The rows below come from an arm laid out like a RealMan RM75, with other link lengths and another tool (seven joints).
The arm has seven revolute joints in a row. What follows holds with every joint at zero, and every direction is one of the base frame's.
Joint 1 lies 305.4 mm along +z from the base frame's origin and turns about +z.
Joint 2 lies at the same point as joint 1 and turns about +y.
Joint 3 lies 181.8 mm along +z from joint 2 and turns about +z.
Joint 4 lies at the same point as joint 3 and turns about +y.
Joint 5 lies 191.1 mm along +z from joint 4 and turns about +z.
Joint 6 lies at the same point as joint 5 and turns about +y.
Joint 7 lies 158.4 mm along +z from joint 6 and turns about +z.
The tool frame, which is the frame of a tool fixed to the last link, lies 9 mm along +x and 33 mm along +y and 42 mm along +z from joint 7; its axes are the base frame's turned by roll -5.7, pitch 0 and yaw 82.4 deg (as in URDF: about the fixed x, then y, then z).
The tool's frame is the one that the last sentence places.
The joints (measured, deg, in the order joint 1, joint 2, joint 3, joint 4, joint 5, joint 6, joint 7), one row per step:
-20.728, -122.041, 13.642, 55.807, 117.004, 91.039, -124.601
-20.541, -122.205, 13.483, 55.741, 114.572, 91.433, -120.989
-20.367, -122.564, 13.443, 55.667, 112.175, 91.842, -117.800
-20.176, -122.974, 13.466, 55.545, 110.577, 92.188, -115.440
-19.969, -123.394, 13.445, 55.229, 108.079, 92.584, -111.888
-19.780, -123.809, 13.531, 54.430, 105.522, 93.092, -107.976
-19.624, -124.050, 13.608, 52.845, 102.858, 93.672, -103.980
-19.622, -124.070, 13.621, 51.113, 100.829, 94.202, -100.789
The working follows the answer.
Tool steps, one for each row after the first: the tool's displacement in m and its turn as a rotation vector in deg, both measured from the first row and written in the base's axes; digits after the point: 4 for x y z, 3 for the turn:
0.0051, -0.0009, 0.0041, 2.576, 1.195, -3.023
0.0107, -0.0019, 0.0071, 4.967, 1.976, -5.771
0.0145, -0.0033, 0.0077, 6.530, 2.471, -7.662
0.0196, -0.0049, 0.0100, 9.184, 3.326, -10.362
0.0248, -0.0069, 0.0108, 11.818, 4.052, -13.174
0.0294, -0.0091, 0.0109, 14.486, 4.295, -15.759
0.0327, -0.0107, 0.0107, 16.563, 4.283, -17.682

Tool pose at each row, in the base's axes (x y z in m, rotation vector in deg; rounded; the steps above come from the unrounded poses):
-0.2139, 0.3033, 0.1735, -133.053, 3.052, -17.476
-0.2088, 0.3025, 0.1776, -130.762, 7.484, -17.366
-0.2032, 0.3014, 0.1806, -128.499, 11.303, -17.596
-0.1994, 0.3000, 0.1812, -126.975, 13.868, -17.801
-0.1943, 0.2985, 0.1835, -124.337, 17.587, -17.868
-0.1891, 0.2965, 0.1843, -121.623, 21.298, -18.118
-0.1845, 0.2943, 0.1844, -118.768, 24.463, -18.775
-0.1812, 0.2926, 0.1842, -116.493, 26.689, -19.449

